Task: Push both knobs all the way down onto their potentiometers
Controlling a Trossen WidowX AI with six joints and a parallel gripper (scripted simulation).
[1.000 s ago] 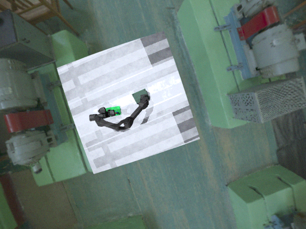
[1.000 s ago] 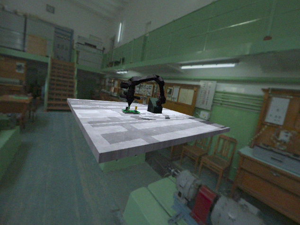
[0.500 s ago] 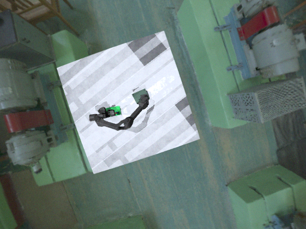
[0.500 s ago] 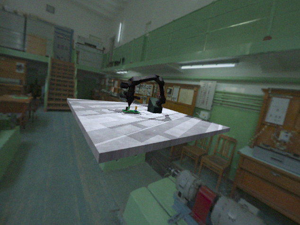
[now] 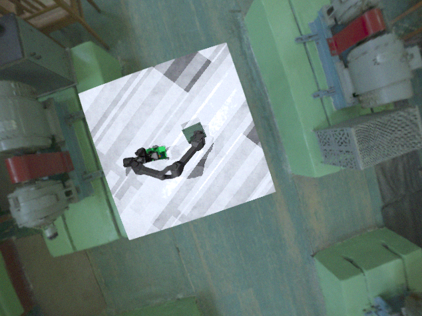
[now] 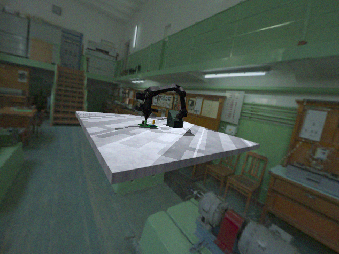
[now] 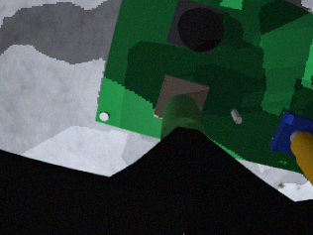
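Now: gripper tip 2 cm above the green knob.
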